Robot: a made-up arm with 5 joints.
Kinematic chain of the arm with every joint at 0, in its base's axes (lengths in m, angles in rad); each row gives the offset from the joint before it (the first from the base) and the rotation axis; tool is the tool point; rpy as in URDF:
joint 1: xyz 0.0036 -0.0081 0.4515 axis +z
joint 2: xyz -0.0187 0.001 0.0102 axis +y
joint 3: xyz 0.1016 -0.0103 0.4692 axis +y
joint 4: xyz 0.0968 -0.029 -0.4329 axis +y
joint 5: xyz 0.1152 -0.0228 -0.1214 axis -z
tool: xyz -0.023 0.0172 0.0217 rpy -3.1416 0 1.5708
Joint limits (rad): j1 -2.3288..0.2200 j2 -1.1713..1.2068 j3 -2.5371..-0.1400 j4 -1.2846..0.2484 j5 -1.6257..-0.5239
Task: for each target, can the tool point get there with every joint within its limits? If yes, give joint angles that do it. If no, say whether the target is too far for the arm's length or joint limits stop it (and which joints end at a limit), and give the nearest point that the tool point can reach.
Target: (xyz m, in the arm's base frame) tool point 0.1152 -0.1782 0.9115
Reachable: yes | joints -0.6071 -0.8851 -0.3661 -0.6504 -1.1889
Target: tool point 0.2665 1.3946 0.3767
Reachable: no: too far | nearest point 0.1567 0.8085 0.9530 | short by 0.829 m
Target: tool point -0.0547 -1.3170 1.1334
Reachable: no: too far | nearest point -0.0377 -0.9357 0.9405 | short by 0.428 m
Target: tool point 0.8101 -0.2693 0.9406
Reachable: yes | joints -0.2264 0.6907 -2.1687 -0.5822 -1.0898
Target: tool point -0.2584 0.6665 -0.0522
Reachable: no: joint limits stop it (at a limit: joint 1, joint 2, joint 3, joint 4, joint 5) | nearest point -0.0941 0.0124 0.1187 | short by 0.696 m
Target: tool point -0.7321 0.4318 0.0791
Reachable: no: joint limits stop it (at a limit: joint 1, joint 5) | nearest point -0.1862 -0.0850 0.0791 | short by 0.752 m
